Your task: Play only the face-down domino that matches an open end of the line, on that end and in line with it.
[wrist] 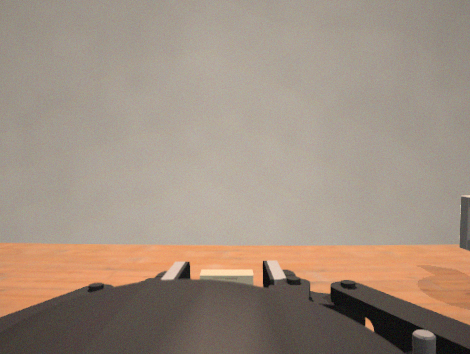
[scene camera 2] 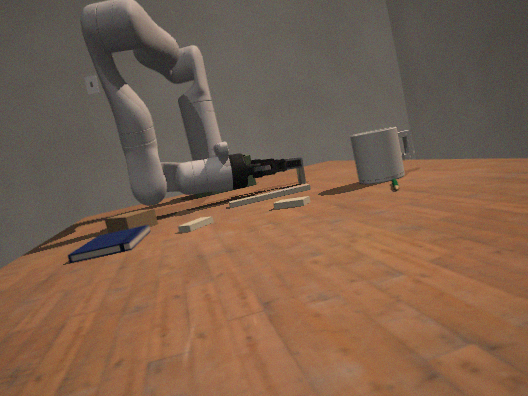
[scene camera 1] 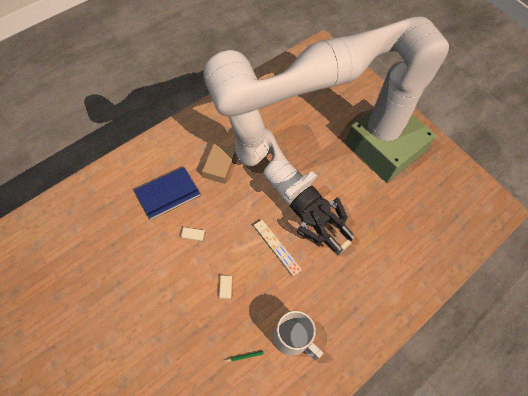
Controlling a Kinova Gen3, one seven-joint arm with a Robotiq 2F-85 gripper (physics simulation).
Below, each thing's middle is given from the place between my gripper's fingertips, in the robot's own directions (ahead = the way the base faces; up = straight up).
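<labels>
I consider the brown block [scene camera 1: 219,162] and how my hand sits relative to it. My hand is 360 mm to the left of the block, 30 mm above it and 130 mm short of it.
</labels>
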